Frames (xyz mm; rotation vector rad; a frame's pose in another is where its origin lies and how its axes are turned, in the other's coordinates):
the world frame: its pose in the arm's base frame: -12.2 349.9 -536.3 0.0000 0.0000 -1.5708
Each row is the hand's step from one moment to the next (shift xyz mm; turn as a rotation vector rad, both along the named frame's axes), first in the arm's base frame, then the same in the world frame.
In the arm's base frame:
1: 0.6 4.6 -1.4 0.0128 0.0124 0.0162
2: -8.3 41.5 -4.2 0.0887 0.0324 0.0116
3: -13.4 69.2 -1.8 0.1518 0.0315 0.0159
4: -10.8 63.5 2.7 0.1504 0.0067 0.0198
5: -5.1 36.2 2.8 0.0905 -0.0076 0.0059
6: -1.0 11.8 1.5 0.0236 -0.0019 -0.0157
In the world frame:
1: -4.6 0.6 -1.4 -0.0124 0.0128 0.0162
2: -41.5 -8.3 -4.2 -0.0324 0.0887 0.0116
3: -69.2 -13.4 -1.8 -0.0315 0.1518 0.0159
4: -63.5 -10.8 2.7 -0.0067 0.1504 0.0198
5: -36.2 -5.1 2.8 0.0076 0.0905 0.0059
6: -11.8 -1.0 1.5 0.0019 0.0236 -0.0157

